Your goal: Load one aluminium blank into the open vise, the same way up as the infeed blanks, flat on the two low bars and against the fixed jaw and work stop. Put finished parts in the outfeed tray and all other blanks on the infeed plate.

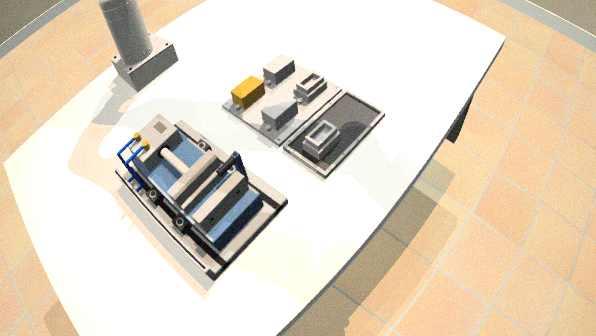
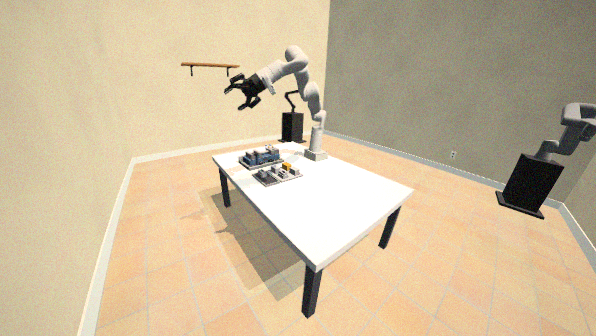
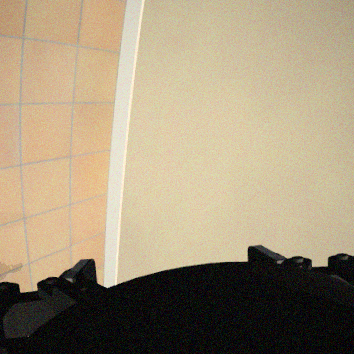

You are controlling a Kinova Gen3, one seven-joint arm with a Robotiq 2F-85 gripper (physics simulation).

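Places are measured from the arm's base along level axes (x ahead, y left, z up), in millimetres.
Pixels of known places: gripper, fingertip midpoint: [image 2: 231, 101]; arm's base, link origin: [image 1: 137, 54] [image 2: 314, 150].
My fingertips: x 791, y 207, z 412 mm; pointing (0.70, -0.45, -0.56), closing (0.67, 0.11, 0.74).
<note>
Ahead of a thing's pixels: the offset from my fingertips to its top centre. "spot": to the spot under its first point.
The vise @[385 mm back, 383 mm right, 376 mm down] [image 1: 165, 172] [image 2: 260, 158] stands open. Its jaw by the screw @[spot: 341 mm back, 381 mm right, 381 mm down] [image 1: 194, 176] and its far jaw [image 1: 220, 200] have a gap between them, with no block visible in it. The pale infeed plate @[387 mm back, 112 mm right, 467 mm down] [image 1: 274, 95] bears two plain grey blocks @[429 mm back, 62 mm right, 432 mm down] [image 1: 278, 70] @[349 mm back, 161 mm right, 432 mm down] [image 1: 280, 115], an orange block @[440 mm back, 152 mm right, 432 mm down] [image 1: 248, 92] and a stepped grey part with a pocket @[340 mm back, 71 mm right, 433 mm down] [image 1: 311, 86]. A similar pocketed part @[248 mm back, 172 mm right, 435 mm down] [image 1: 321, 140] sits in the dark outfeed tray [image 1: 359, 106], at its near-left end. My gripper [image 2: 235, 99] [image 3: 172, 270] is open and empty, high above the table and far from the blocks.
A dark rod on a blue upright @[spot: 304 mm back, 316 mm right, 408 mm down] [image 1: 240, 167] rises beside the vise jaws. Blue bent pipes with orange ends @[spot: 493 mm back, 415 mm right, 381 mm down] [image 1: 131, 150] stand at the vise's left. The arm base [image 1: 145, 62] [image 2: 316, 155] is behind the plate. A wall shelf [image 2: 210, 65] shows behind the gripper.
</note>
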